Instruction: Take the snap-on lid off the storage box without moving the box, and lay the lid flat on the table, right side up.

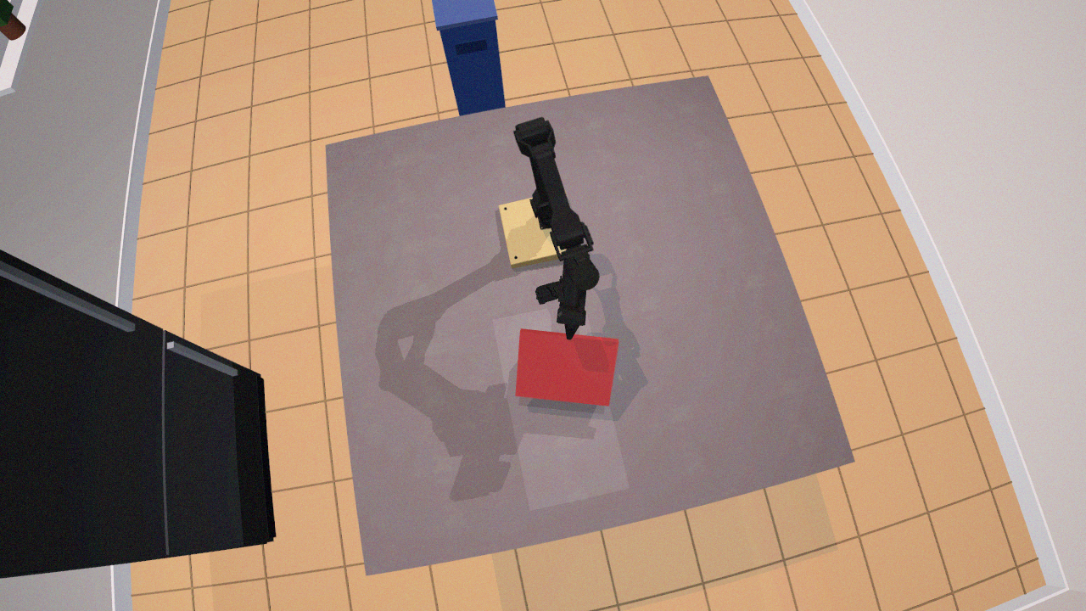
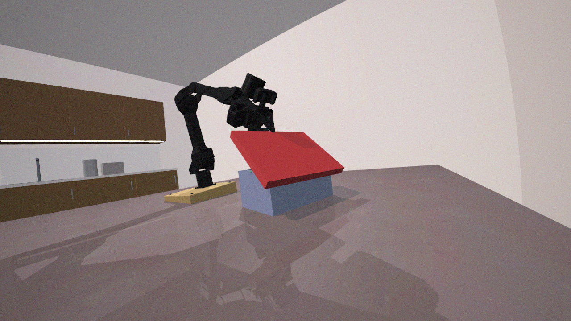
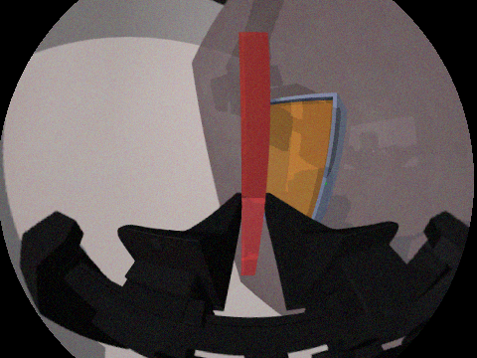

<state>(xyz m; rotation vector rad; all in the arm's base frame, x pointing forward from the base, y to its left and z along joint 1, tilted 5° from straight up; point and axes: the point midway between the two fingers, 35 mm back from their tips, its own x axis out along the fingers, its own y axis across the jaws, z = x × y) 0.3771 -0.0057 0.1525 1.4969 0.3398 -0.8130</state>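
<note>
The red lid is 60 mm ahead of my gripper tip, 50 mm below it and 20 mm to the right of it. From my gripper tip the other things lie so: storage box: 130 mm below, 30 mm ahead, 10 mm to the right.
</note>
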